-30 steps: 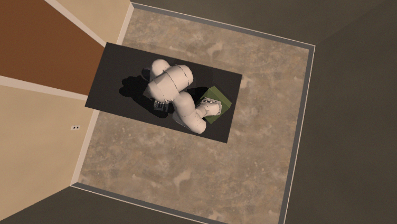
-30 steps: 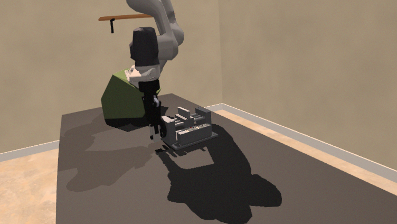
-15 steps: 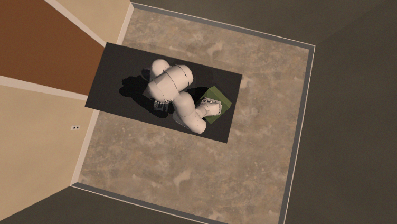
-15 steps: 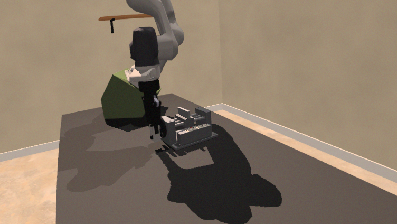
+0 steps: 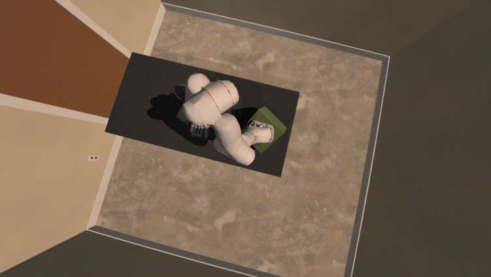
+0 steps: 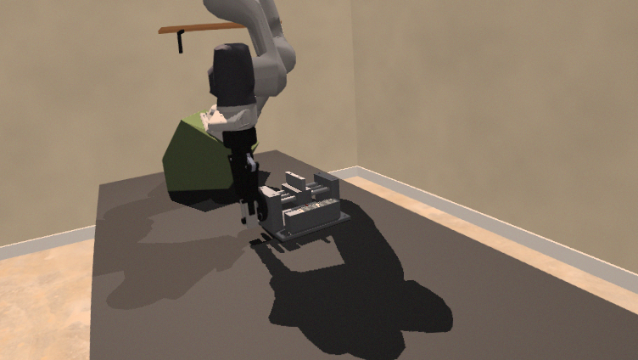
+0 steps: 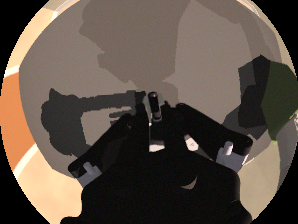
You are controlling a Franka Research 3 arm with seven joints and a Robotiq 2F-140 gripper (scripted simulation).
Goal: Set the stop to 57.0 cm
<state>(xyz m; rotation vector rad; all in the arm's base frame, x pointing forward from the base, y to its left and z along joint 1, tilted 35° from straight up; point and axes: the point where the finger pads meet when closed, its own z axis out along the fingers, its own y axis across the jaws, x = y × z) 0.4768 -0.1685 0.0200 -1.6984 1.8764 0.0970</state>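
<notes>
Now: hand 140 mm to the right of the grey stop fixture and 30 mm below it. Also, from my hand: handwheel 20 mm to the left, 10 mm below.
</notes>
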